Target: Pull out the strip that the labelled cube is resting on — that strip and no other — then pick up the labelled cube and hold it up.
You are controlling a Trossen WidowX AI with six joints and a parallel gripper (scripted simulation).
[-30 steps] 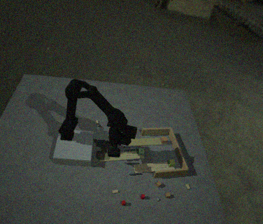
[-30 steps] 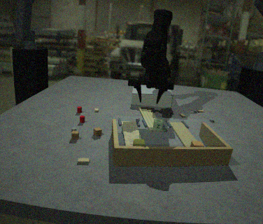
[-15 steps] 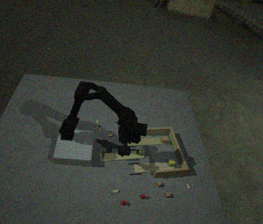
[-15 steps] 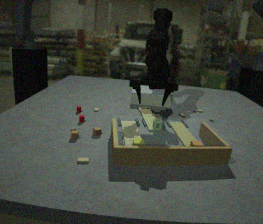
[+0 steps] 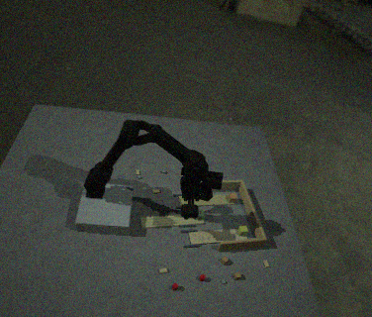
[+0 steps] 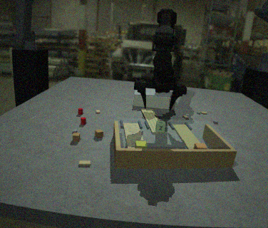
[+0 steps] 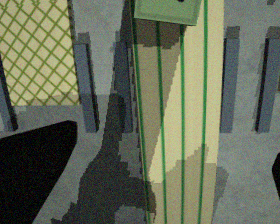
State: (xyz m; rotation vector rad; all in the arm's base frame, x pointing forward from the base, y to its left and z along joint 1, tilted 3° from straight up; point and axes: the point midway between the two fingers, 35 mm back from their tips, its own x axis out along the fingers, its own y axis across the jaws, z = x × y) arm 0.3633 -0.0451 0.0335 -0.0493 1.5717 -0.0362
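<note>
Right now my gripper tip is 60 mm short of the labelled cube, 40 mm above it and 10 mm to the right of it.
</note>
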